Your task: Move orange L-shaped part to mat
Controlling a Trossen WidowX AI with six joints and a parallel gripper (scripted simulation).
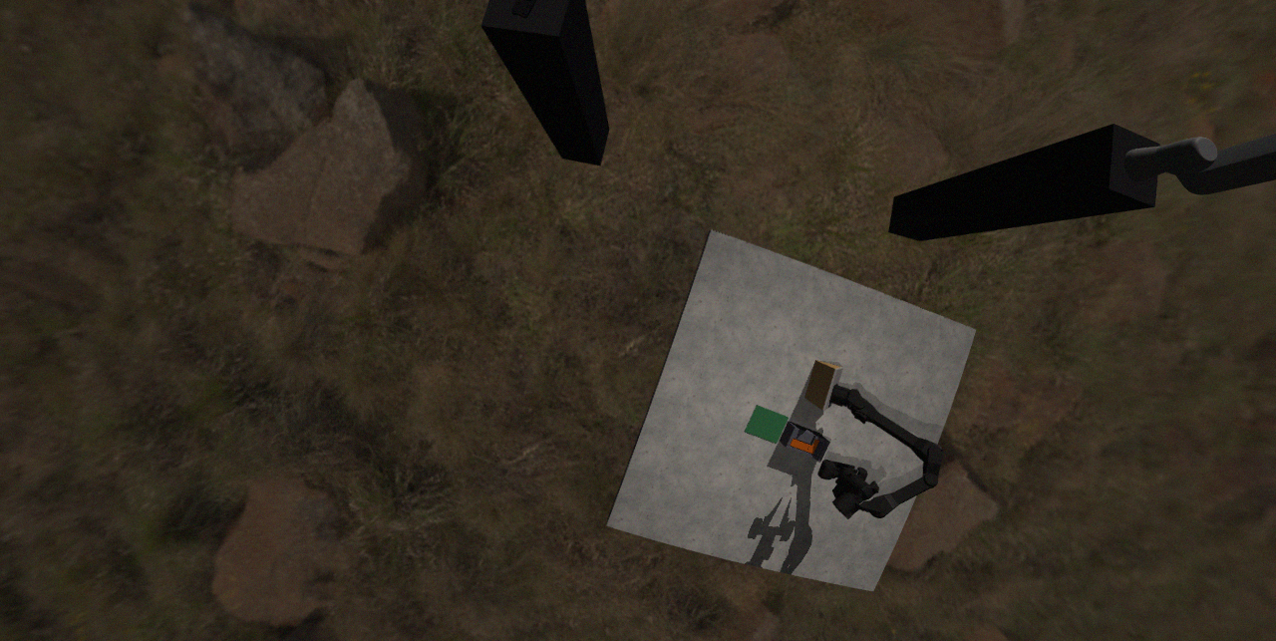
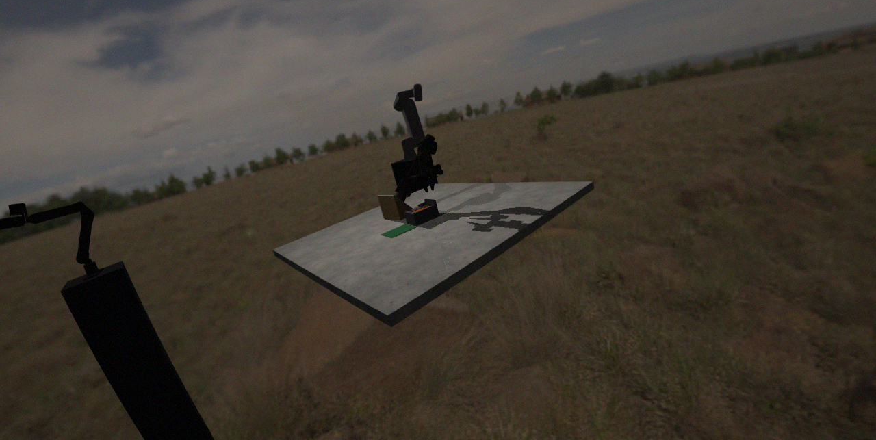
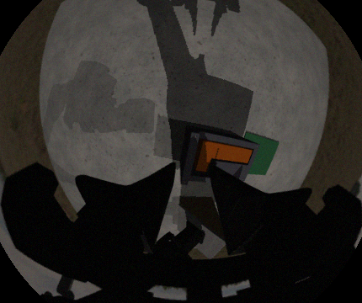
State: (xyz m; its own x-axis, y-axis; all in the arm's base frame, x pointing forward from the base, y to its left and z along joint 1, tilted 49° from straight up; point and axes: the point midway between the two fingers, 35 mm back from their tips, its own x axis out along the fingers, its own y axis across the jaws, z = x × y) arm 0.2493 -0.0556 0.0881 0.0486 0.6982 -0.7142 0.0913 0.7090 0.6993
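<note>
The orange L-shaped part lies 90 mm below my gripper tip, 60 mm to the right of it and 30 mm behind it. The rest, counted from my gripper tip: green mat (220 mm to the right, 150 mm below, 60 mm behind).
</note>
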